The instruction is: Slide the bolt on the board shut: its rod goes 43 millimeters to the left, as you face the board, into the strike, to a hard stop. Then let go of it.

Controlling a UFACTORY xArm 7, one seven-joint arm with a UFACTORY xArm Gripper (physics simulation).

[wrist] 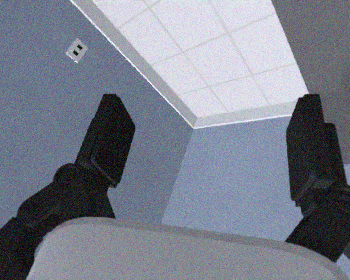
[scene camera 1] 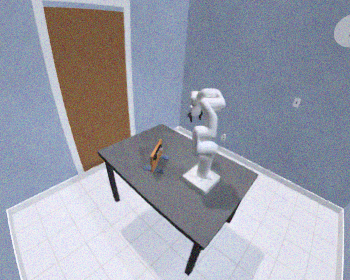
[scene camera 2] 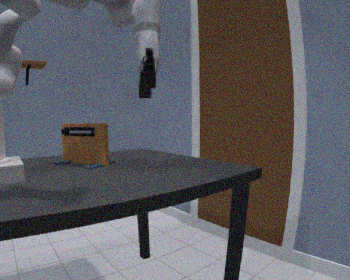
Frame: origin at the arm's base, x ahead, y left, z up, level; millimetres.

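Seen in the pictures: gripper, fingertip midpoint: (wrist: 203, 111) (scene camera 1: 195, 120) (scene camera 2: 146, 93); arm's base, link origin: (scene camera 1: 201, 175).
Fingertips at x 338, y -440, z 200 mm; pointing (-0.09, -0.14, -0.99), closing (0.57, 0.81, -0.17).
Offsets run from my fingertips to a thing's top centre. Level surfaces: height alone.
An upright orange-brown board {67 mm ahead, 505 mm left, 80 mm down} (scene camera 1: 154, 160) (scene camera 2: 85, 151) stands on blue feet on the table. In the scene camera 2 view, a dark bolt {36 mm ahead, 512 mm left, 96 mm down} (scene camera 2: 78, 132) lies horizontally near the board's top edge, with a light bar showing along its middle. It is too small and grainy to tell the rod's position or to make out the strike. My gripper (scene camera 1: 195, 119) (scene camera 2: 148, 92) (wrist: 203, 111) is open, its two black fingers wide apart with nothing between them. It hangs high above the table, apart from the board. The board and bolt do not show in the wrist view.
The white arm's base (scene camera 1: 201, 178) (scene camera 2: 11, 170) stands on the dark table {253 mm down} (scene camera 1: 195, 215) (scene camera 2: 175, 175). A brown door (scene camera 1: 90, 85) (scene camera 2: 245, 100) is in the wall beyond. In the scene camera 2 view, a small brown plate (scene camera 2: 34, 64) with a black part hanging below shows near the arm.
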